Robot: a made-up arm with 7 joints.
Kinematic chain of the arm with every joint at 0, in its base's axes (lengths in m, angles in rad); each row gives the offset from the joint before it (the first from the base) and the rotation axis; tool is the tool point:
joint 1: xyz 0 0.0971 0 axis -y
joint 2: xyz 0 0.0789 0 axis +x
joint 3: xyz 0 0 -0.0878 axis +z
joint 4: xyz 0 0 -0.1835 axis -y
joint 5: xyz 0 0 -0.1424 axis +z
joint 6: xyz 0 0 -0.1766 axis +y
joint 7: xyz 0 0 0 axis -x
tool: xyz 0 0 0
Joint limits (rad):
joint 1: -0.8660..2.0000
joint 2: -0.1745..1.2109
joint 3: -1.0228..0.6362
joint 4: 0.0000..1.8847
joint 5: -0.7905..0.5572
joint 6: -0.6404..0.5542
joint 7: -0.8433..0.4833
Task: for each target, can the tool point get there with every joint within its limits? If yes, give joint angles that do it. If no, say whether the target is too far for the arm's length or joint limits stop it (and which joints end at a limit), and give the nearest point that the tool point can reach.
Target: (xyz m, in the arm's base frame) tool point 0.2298 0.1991 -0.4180
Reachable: yes | joints -0.1868 0.1048 -0.0512 1.2614 -0.2754 0.4402 -0.2120
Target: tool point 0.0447 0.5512 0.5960
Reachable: no: too far | nearest point 0.0903 0.4821 0.3686 | short by 0.242 m
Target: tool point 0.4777 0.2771 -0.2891
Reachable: yes | joints 0.7312 0.0989 0.2861 0.5601 0.2557 -0.5470 -0.3222
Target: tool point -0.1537 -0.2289 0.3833
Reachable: no: joint limits stop it (at a limit: joint 1, joint 2) | nearest point 0.0319 -0.0615 0.2560 | short by 0.280 m
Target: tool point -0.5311 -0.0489 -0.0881
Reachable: no: joint limits stop it (at a limit: joint 1, joint 2, joint 4) | nearest point -0.4428 0.0735 -0.3766 | short by 0.326 m
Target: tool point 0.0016 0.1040 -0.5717
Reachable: yes | joints -0.1636 0.0447 -0.7985 0.4392 -0.0948 -0.1935 0.2673
